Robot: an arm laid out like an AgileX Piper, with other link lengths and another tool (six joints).
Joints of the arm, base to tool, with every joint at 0 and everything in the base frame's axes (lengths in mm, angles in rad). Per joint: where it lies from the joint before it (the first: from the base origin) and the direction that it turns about. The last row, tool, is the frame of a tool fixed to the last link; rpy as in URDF.
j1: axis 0 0 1 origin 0.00 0.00 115.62
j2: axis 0 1 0 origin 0.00 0.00 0.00
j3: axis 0 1 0 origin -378.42 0.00 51.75
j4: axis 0.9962 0 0.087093 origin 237.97 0.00 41.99
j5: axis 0 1 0 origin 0.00 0.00 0.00
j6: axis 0.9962 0 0.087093 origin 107.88 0.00 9.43
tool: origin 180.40 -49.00 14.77 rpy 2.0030 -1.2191 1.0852
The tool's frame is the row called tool.
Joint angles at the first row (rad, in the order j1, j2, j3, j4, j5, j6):
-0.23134 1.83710 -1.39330 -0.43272 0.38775 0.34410
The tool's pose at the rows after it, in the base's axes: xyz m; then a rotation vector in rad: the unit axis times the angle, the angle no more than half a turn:
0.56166 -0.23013 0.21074 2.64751 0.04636 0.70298
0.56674 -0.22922 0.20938 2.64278 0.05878 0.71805
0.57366 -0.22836 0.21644 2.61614 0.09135 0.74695
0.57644 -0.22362 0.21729 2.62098 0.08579 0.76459
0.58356 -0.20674 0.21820 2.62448 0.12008 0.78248
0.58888 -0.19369 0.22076 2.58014 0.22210 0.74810
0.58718 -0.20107 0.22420 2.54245 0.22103 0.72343
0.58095 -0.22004 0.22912 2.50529 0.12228 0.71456
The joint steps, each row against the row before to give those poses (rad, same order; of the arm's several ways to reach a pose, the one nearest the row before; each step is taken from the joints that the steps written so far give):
0.00001 0.02741 -0.00524 -0.01501 -0.00360 0.00004
-0.00002 0.00768 0.00209 -0.00471 -0.02170 -0.00005
0.00187 0.00000 0.00001 -0.02485 -0.02797 0.00004
0.00745 0.00000 0.00002 -0.00198 -0.00739 0.01662
0.02876 0.00000 -0.00002 -0.00293 -0.00507 0.00670
0.03465 0.00155 0.00000 -0.07166 0.01598 -0.00005
0.00562 0.00259 -0.00001 -0.11153 0.01646 0.08435
0.00000 0.00704 -0.00001 -0.19257 0.03124 0.21933

